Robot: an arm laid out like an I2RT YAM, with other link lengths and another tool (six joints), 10 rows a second.
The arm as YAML. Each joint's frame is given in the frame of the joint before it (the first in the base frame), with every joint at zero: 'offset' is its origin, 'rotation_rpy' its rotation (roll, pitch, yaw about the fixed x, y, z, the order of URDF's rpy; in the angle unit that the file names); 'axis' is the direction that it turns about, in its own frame. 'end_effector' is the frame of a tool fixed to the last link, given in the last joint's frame.
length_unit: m
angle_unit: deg
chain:
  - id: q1
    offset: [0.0, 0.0, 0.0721]
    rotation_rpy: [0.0, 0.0, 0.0]
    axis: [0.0, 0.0, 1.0]
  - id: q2
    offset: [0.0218, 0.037, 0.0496]
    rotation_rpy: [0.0, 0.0, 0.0]
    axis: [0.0, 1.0, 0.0]
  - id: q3
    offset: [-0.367, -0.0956, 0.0]
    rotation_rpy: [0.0, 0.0, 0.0]
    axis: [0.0, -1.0, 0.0]
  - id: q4
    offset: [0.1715, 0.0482, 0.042]
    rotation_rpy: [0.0, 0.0, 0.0]
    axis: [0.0, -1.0, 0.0]
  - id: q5
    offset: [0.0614, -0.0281, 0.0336]
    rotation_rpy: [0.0, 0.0, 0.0]
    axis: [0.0, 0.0, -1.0]
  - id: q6
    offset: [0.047, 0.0, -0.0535]
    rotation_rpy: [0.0, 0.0, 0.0]
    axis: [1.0, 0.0, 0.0]
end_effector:
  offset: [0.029, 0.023, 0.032]
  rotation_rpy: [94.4, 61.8, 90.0]
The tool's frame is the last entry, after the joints.
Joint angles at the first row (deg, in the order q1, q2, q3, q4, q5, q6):
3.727 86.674 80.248 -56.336 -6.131 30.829
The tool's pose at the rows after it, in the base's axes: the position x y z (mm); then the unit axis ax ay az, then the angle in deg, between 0 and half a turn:
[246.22, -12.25, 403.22, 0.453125, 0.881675, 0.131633, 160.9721]
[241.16, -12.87, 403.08, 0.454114, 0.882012, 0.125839, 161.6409]
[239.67, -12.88, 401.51, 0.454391, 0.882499, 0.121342, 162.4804]
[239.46, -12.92, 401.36, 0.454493, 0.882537, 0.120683, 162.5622]
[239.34, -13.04, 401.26, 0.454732, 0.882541, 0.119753, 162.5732]
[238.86, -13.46, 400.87, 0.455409, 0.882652, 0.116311, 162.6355]
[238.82, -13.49, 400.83, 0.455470, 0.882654, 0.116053, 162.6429]
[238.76, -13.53, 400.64, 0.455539, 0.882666, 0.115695, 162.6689]
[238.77, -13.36, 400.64, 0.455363, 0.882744, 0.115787, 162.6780]
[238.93, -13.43, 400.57, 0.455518, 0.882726, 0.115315, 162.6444]
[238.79, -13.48, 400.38, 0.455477, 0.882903, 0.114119, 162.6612]
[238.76, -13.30, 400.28, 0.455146, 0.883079, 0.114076, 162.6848]
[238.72, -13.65, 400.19, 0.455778, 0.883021, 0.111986, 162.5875]
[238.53, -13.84, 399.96, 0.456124, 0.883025, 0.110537, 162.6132]
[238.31, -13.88, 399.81, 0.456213, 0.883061, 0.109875, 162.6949]
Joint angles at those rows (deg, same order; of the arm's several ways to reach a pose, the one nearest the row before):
3.727 84.947 80.246 -57.428 -5.234 30.830
3.727 84.467 80.247 -58.827 -5.016 30.829
3.747 84.531 80.224 -59.723 -5.017 30.828
3.748 84.532 80.225 -59.832 -4.995 30.829
3.749 84.531 80.225 -59.898 -4.907 30.830
3.749 84.532 80.227 -60.163 -4.601 30.808
3.750 84.531 80.225 -60.182 -4.579 30.808
3.747 84.532 80.183 -60.184 -4.558 30.806
3.792 84.531 80.183 -60.184 -4.557 30.829
3.794 84.553 80.180 -60.160 -4.491 30.831
3.815 84.554 80.162 -60.228 -4.382 30.808
3.859 84.553 80.137 -60.226 -4.382 30.808
3.859 84.554 80.140 -60.272 -4.120 30.808
3.857 84.554 80.118 -60.359 -3.989 30.807
3.859 84.553 80.117 -60.468 -3.967 30.808

